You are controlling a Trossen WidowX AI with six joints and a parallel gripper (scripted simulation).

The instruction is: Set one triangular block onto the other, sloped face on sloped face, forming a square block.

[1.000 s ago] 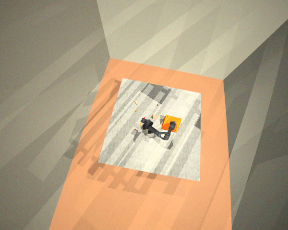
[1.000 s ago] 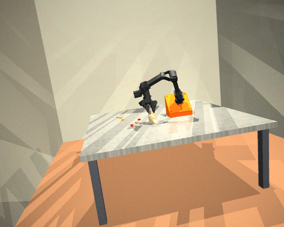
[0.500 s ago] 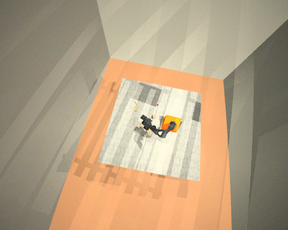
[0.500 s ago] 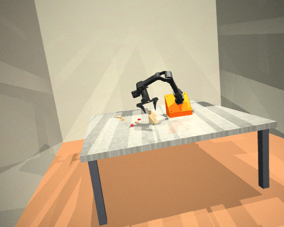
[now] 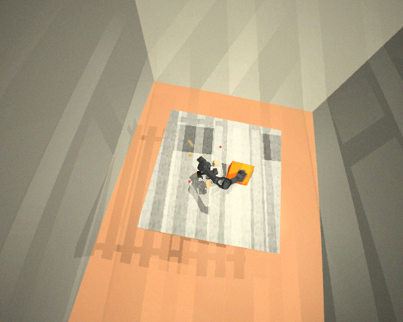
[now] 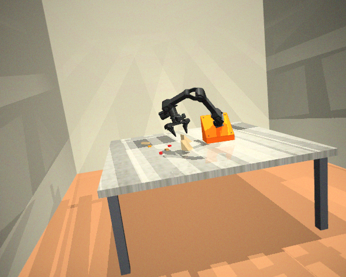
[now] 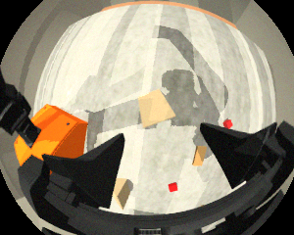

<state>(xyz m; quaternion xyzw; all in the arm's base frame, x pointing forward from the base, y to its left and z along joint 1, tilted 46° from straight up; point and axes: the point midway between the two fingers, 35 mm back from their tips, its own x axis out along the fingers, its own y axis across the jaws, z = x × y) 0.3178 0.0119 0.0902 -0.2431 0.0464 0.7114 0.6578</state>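
Now: gripper tip 1 cm past the tan triangular block, 2 cm to the right of it and 8 cm above it. The rest, counted from my gripper tip: yellow piece 20 cm ahead, 25 cm to the right, 10 cm below; flat tan piece 21 cm ahead, 39 cm to the right, 9 cm below.
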